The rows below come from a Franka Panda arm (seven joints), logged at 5 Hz.
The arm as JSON. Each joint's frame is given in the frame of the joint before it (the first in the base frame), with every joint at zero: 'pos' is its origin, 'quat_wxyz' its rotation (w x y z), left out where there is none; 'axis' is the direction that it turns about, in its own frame. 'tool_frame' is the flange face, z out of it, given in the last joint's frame.
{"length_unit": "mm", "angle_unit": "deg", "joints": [
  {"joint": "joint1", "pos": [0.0, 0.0, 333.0], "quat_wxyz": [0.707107, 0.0, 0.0, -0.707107], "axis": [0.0, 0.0, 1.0]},
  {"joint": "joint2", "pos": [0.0, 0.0, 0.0], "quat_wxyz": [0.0, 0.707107, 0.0, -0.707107], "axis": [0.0, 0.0, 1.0]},
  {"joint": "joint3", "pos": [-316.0, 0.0, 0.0], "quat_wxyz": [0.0, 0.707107, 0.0, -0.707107], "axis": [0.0, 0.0, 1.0]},
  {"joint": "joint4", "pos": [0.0, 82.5, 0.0], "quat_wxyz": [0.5, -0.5, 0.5, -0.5], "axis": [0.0, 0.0, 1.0]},
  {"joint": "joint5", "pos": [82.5, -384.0, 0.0], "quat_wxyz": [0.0, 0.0, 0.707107, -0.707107], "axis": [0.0, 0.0, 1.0]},
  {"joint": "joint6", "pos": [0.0, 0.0, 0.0], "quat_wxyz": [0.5, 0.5, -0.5, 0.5], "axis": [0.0, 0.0, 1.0]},
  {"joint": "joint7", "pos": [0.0, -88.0, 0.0], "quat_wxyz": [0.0, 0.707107, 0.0, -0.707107], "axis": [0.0, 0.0, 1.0]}
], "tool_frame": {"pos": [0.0, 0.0, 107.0], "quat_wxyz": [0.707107, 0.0, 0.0, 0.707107]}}
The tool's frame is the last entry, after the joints.
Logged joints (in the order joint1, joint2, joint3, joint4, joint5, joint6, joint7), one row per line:
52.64, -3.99, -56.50, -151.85, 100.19, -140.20, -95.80
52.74, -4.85, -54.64, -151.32, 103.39, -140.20, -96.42
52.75, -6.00, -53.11, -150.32, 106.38, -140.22, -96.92
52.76, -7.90, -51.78, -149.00, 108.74, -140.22, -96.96
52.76, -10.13, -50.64, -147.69, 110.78, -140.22, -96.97
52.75, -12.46, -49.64, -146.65, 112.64, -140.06, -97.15
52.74, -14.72, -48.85, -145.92, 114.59, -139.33, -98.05
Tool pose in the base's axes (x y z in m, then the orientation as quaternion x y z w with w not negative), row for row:
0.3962, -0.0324, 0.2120, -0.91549, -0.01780, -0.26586, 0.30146
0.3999, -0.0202, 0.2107, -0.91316, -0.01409, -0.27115, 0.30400
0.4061, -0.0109, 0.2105, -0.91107, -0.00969, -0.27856, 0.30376
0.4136, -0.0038, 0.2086, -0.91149, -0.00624, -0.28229, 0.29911
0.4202, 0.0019, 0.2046, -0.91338, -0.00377, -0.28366, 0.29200
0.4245, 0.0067, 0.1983, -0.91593, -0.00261, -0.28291, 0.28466
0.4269, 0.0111, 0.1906, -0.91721, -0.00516, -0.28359, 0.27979
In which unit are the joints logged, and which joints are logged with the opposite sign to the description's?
The joints are logged in degrees. Opposite sign: joint2, joint6.
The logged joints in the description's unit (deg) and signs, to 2 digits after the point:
52.64, 3.99, -56.50, -151.85, 100.19, 140.20, -95.80
52.74, 4.85, -54.64, -151.32, 103.39, 140.20, -96.42
52.75, 6.00, -53.11, -150.32, 106.38, 140.22, -96.92
52.76, 7.90, -51.78, -149.00, 108.74, 140.22, -96.96
52.76, 10.13, -50.64, -147.69, 110.78, 140.22, -96.97
52.75, 12.46, -49.64, -146.65, 112.64, 140.06, -97.15
52.74, 14.72, -48.85, -145.92, 114.59, 139.33, -98.05

